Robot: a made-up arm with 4 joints.
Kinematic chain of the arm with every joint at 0, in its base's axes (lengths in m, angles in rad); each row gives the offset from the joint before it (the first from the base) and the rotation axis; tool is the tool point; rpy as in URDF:
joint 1: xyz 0.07 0 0.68 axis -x
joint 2: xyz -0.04 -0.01 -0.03 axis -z
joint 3: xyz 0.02 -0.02 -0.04 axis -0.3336 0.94 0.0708
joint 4: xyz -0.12 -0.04 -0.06 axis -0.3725 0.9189 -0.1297
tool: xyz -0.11 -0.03 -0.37 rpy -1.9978 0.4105 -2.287
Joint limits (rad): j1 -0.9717..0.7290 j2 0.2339..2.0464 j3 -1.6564..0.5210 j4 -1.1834..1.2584
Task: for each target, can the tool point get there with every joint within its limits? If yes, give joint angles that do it. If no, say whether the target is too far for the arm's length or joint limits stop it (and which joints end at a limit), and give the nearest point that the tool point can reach.
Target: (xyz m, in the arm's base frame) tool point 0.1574 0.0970 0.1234
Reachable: yes | joints -0.5307 1.2742 -1.1003 0.2038
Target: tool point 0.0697 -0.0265 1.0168
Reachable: no: joint limits stop it (at a limit: joint 1, joint 3, joint 4) | nearest point 0.0815 -0.1513 0.9818 | short by 0.130 m
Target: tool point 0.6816 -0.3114 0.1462
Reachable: no: too far | nearest point 0.4231 -0.2130 0.3150 | short by 0.324 m
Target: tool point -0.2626 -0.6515 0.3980
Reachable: no: too far | nearest point -0.0498 -0.5158 0.4567 | short by 0.259 m
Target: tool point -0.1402 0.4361 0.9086
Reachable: yes | joints -0.8265 1.5561 0.1202 1.0335
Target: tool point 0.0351 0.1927 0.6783
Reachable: no: joint limits stop it (at a limit: joint 1, joint 2, joint 4) | nearest point 0.0588 0.3557 0.4558 | short by 0.277 m
